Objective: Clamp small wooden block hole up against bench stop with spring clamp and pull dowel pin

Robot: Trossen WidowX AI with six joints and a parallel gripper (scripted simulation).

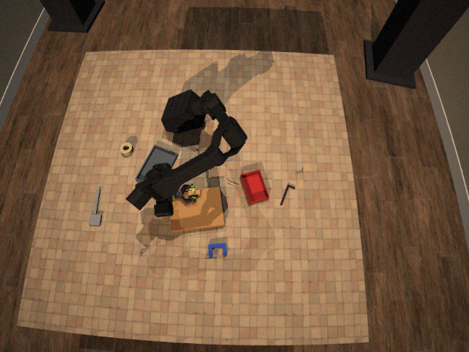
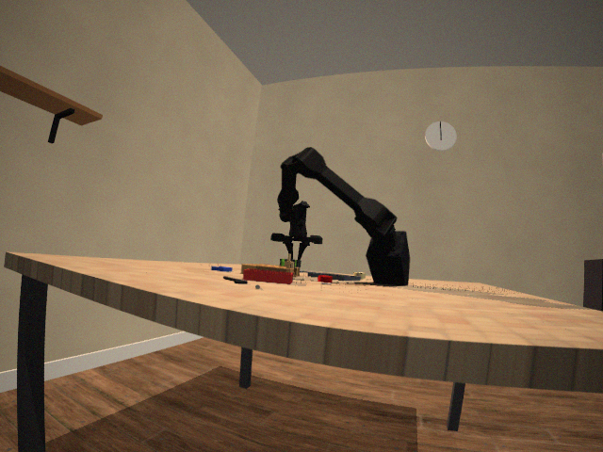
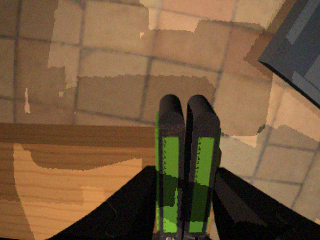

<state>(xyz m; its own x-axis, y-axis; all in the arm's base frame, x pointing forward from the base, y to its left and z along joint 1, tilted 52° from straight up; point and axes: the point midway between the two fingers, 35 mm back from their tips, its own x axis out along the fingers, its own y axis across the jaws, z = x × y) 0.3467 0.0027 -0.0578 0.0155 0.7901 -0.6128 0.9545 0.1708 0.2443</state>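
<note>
The dowel pin is 10 cm to the left of my hand, 3 cm below it and 3 cm behind it. Round my hand: grey tray: 12 cm behind, 9 cm to the right, 8 cm below; small wooden block: 10 cm to the left, 5 cm below, 3 cm behind; wooden board: 11 cm to the left, 7 cm below, 2 cm ahead.
</note>
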